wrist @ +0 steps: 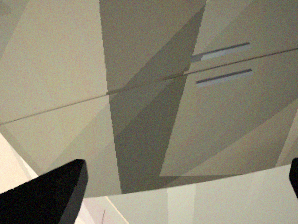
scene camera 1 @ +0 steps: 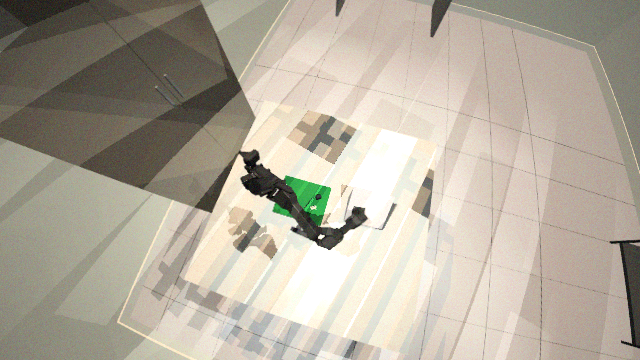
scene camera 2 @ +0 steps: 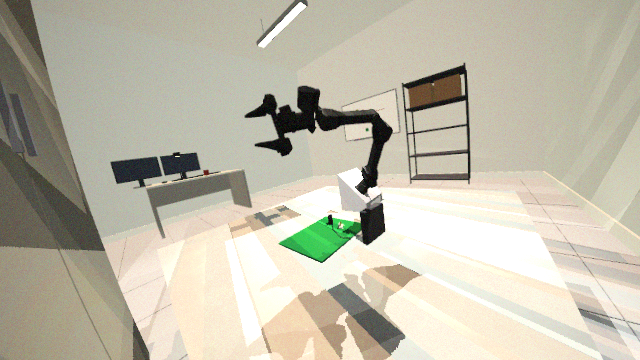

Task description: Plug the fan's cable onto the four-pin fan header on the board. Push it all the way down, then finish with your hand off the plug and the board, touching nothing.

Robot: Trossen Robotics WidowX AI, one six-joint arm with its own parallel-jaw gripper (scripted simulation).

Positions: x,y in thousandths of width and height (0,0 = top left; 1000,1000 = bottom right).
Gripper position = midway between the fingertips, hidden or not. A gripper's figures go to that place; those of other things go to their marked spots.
My gripper (scene camera 2: 390,362) is 0.57 m from the lens. A green board (scene camera 2: 498,671): 0.73 m from the lens.
